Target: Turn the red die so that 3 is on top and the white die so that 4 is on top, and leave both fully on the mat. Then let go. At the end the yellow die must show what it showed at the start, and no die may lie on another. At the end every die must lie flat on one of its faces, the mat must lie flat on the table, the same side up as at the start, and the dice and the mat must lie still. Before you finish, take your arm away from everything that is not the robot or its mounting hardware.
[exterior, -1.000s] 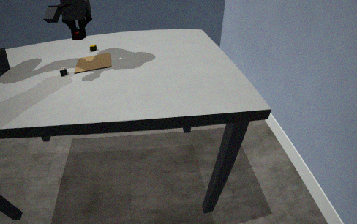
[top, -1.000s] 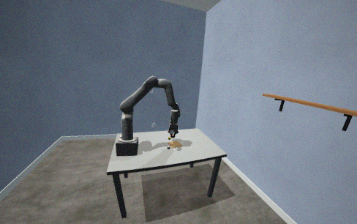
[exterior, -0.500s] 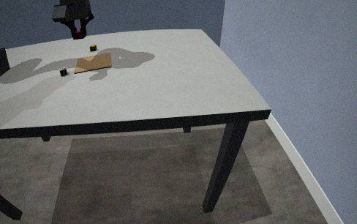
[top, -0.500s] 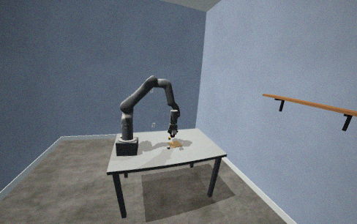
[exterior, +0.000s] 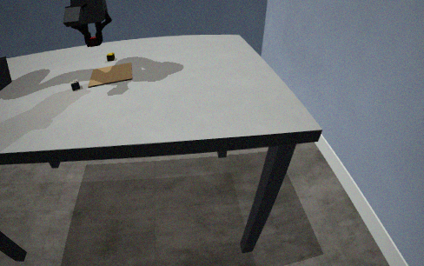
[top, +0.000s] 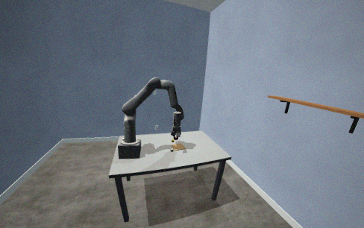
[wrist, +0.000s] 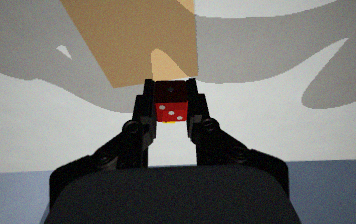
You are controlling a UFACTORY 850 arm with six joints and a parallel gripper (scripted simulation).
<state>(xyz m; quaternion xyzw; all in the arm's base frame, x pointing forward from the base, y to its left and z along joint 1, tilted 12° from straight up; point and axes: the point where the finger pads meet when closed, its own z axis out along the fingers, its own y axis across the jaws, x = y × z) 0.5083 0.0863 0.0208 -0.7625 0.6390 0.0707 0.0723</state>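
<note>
My hand is 40 mm short of the tan mat, 10 mm to the right of it and 130 mm above it. Also, from my hand: white die (50 mm behind, 80 mm to the right, 110 mm below); then red die (10 mm below); then yellow die (20 mm behind, 140 mm to the left, 110 mm below).
</note>
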